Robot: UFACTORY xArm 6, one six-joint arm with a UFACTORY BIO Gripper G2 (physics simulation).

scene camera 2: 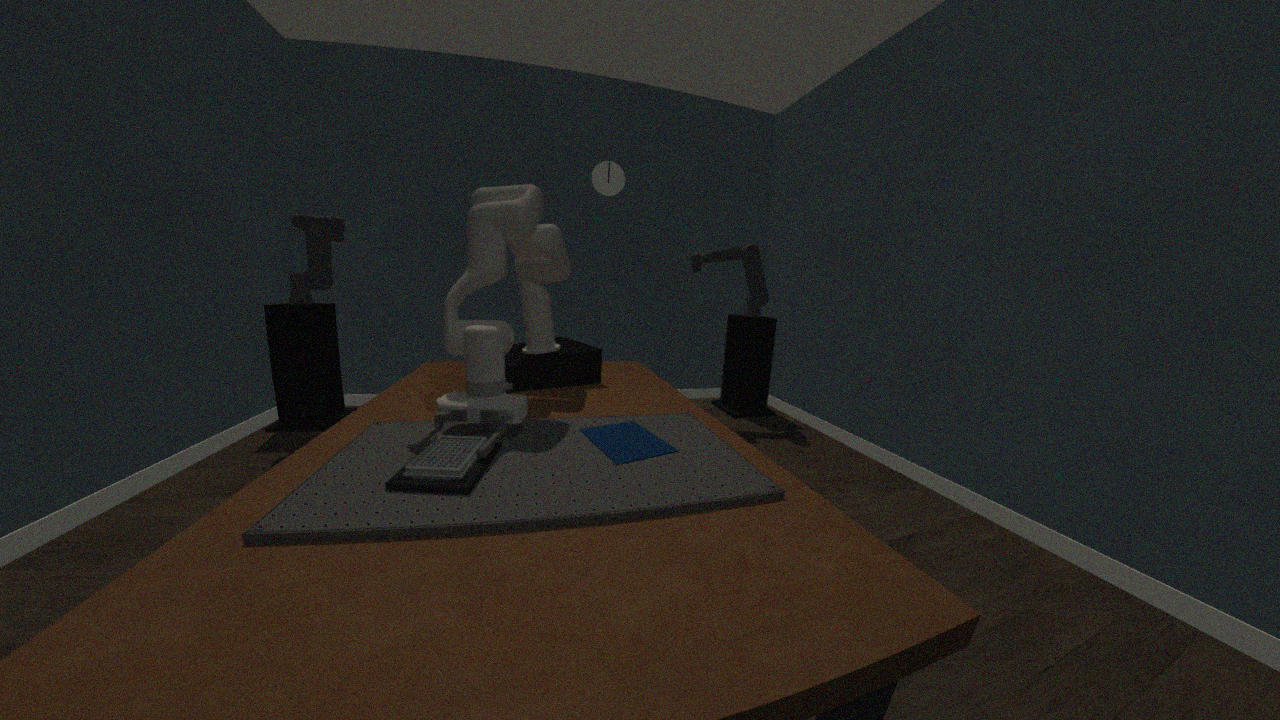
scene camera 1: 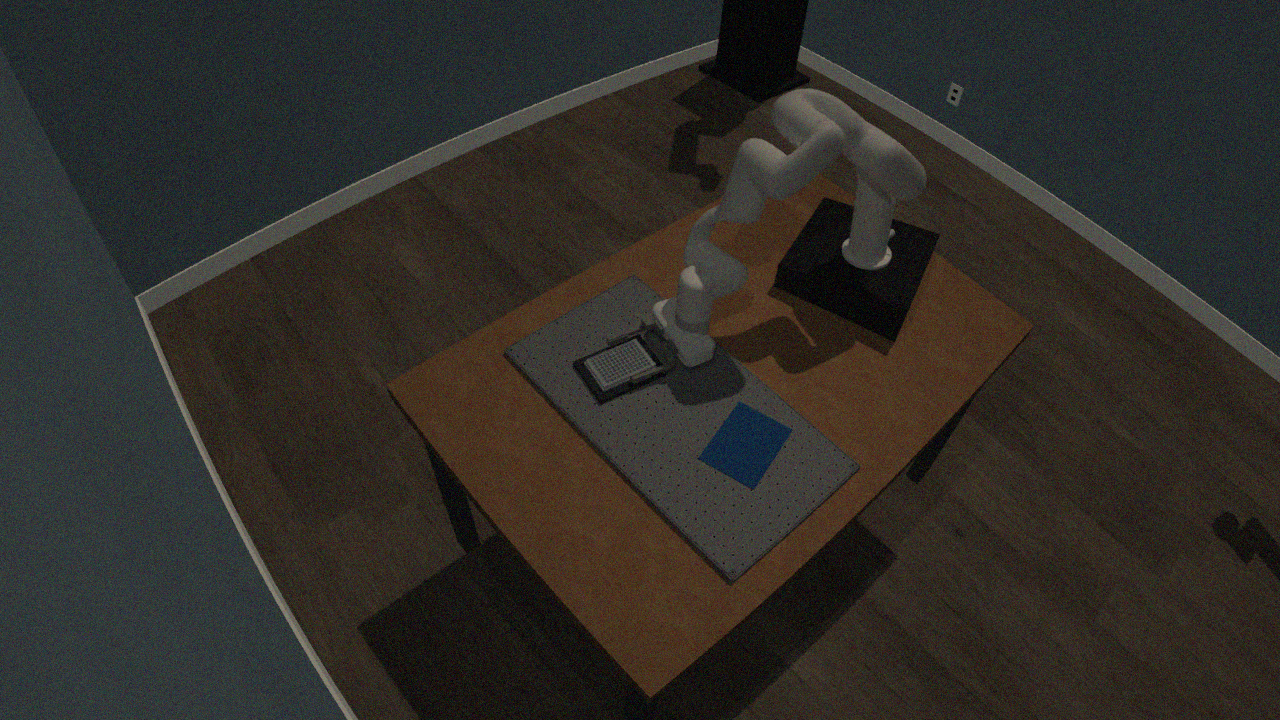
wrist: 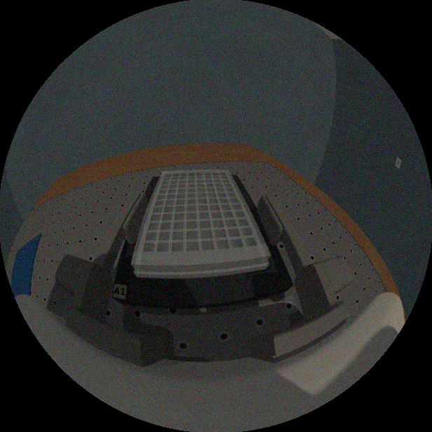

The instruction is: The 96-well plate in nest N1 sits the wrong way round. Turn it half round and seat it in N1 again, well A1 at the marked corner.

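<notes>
The pale 96-well plate [scene camera 1: 617, 365] [scene camera 2: 445, 454] [wrist: 200, 215] lies in the black nest N1 [scene camera 1: 601, 394] [scene camera 2: 429, 486] [wrist: 205, 294]. The nest's marked corner bears an A1 label [wrist: 119, 291], at the near left in the wrist view. Lettering on the plate is too small to read, so its well A1 cannot be told. My gripper [scene camera 1: 637, 355] [scene camera 2: 459, 438] [wrist: 202, 219] is open, pointing level along the plate. Its two fingers stand low beside the plate's long sides, one on each side, with a narrow gap to the plate in the wrist view.
The nest stands on a grey perforated board [scene camera 1: 662, 447] [scene camera 2: 554, 497] [wrist: 320, 220] on the wooden table [scene camera 1: 572, 537] [scene camera 2: 501, 608]. A flat blue square [scene camera 1: 744, 445] [scene camera 2: 628, 442] [wrist: 26, 267] lies on the board. The arm's black base block [scene camera 1: 810, 268] [scene camera 2: 568, 365] stands at the table's far end.
</notes>
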